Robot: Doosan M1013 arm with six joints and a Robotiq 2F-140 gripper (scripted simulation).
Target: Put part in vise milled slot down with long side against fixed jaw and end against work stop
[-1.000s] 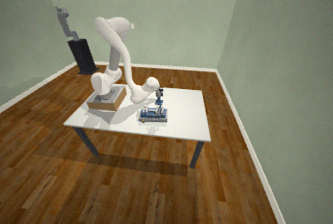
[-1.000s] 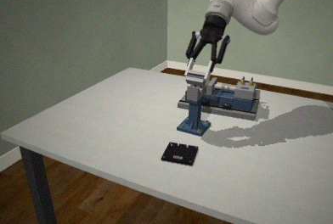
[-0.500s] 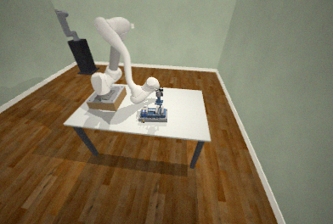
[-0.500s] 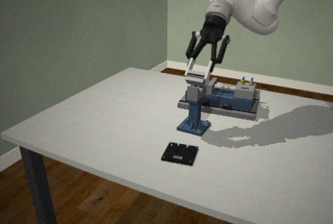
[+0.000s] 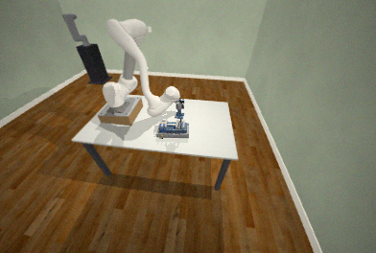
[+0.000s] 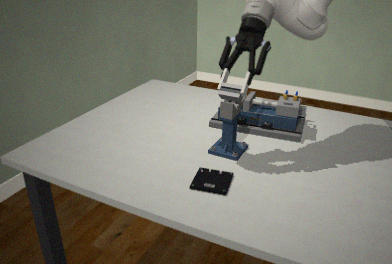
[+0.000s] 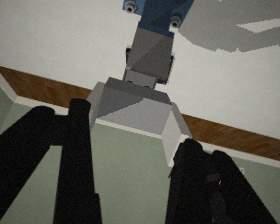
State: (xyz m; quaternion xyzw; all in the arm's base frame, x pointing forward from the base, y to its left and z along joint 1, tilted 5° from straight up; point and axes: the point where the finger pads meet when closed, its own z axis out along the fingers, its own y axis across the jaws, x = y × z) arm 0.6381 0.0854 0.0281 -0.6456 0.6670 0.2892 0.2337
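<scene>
My hand is 2 cm to the right of the part and 2 cm above it. Also, from my hand: work stop 4 cm ahead, 15 cm to the right, 11 cm below; blue foot 2 cm to the left, 19 cm below; blue v-block stand 2 cm to the left, 14 cm below.
</scene>
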